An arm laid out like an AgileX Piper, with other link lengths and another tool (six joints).
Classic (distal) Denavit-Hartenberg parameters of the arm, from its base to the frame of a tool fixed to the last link. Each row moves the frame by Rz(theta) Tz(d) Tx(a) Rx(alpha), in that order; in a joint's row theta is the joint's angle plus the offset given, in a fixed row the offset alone. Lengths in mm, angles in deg.
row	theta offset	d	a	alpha
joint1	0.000	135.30	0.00	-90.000
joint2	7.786	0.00	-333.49	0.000
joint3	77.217	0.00	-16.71	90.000
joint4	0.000	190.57	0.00	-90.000
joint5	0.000	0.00	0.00	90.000
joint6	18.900	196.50	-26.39	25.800
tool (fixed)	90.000	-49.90	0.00	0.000
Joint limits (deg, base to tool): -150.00..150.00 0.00..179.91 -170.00..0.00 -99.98..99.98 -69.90..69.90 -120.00..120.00
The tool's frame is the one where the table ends.
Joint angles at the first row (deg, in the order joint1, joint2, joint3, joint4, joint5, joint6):
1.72, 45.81, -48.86, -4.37, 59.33, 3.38
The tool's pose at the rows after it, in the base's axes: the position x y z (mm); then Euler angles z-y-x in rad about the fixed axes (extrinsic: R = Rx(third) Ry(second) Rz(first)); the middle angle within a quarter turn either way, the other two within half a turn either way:
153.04 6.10 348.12 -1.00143 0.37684 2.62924
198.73 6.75 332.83 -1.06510 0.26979 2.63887
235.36 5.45 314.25 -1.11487 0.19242 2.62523
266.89 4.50 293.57 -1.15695 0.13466 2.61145
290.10 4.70 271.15 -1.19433 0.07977 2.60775
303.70 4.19 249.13 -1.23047 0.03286 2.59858
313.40 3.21 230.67 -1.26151 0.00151 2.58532
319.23 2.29 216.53 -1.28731 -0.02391 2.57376
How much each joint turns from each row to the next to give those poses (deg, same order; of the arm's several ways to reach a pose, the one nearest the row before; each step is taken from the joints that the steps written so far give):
0.00, 10.22, -4.04, 0.00, -0.68, 0.00
0.00, 10.79, -3.34, -0.40, -0.39, 0.00
0.00, 8.66, -2.67, -1.30, -0.73, 0.00
0.00, 7.53, -2.28, -1.12, -1.17, 0.00
0.00, 6.25, -1.52, -0.39, -0.93, 0.00
0.00, 4.65, -0.23, -0.66, -1.06, 0.00
0.00, 3.65, 0.00, -0.90, -1.17, 0.00
0.00, 2.67, 0.00, -0.74, -0.65, 0.00

